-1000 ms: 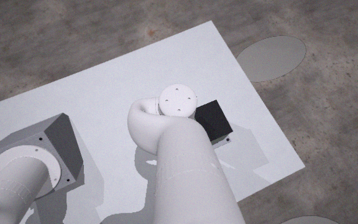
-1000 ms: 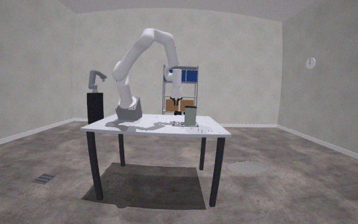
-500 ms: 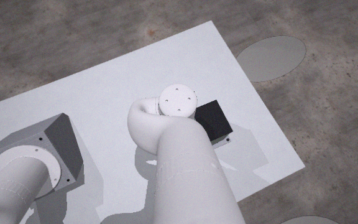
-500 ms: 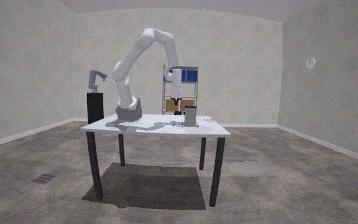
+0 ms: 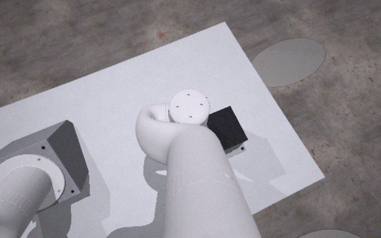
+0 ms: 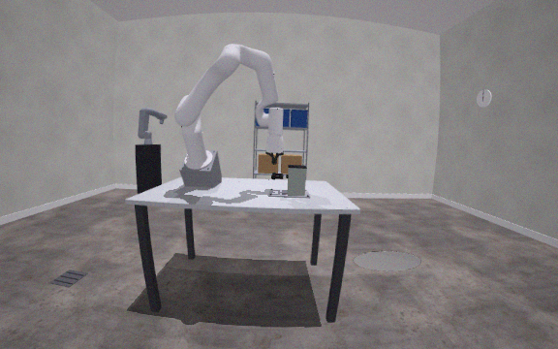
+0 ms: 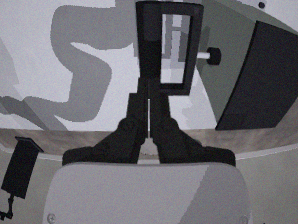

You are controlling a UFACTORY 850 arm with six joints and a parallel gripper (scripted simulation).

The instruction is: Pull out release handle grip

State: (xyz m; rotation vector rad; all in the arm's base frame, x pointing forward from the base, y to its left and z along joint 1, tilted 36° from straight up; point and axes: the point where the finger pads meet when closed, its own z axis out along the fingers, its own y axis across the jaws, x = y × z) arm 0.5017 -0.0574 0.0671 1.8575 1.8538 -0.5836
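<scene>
Right now the thin mounting plate is 19 cm below my hand and 10 cm ahead of it.
</scene>
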